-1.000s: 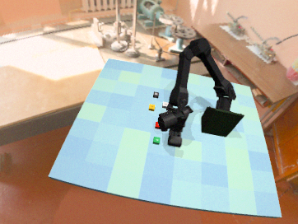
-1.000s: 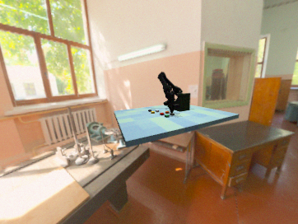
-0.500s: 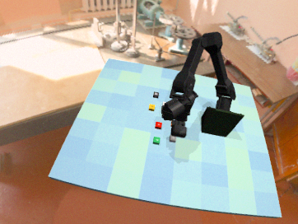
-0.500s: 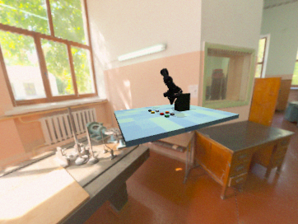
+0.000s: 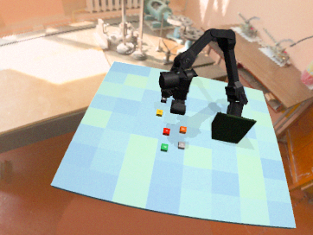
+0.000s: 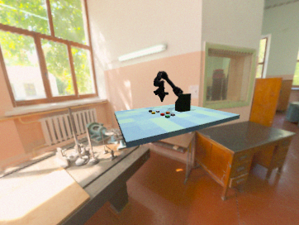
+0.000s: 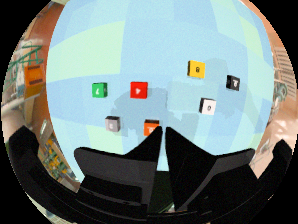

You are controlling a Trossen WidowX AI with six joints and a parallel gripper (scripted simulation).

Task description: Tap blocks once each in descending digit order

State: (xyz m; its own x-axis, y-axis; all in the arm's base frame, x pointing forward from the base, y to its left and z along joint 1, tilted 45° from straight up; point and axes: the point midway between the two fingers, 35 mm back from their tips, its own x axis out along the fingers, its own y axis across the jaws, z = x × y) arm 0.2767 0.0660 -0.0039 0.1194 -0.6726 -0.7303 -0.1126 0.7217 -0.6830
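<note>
The white block is 12 cm below my gripper tip, 10 cm to the right of it and 1 cm ahead of it. Round my gripper tip: yellow block: 12 cm below, 8 cm ahead, 6 cm to the right; then red block: 12 cm below, 5 cm to the left, 1 cm ahead; then orange block: 12 cm below, 7 cm behind, 1 cm to the left.
</note>
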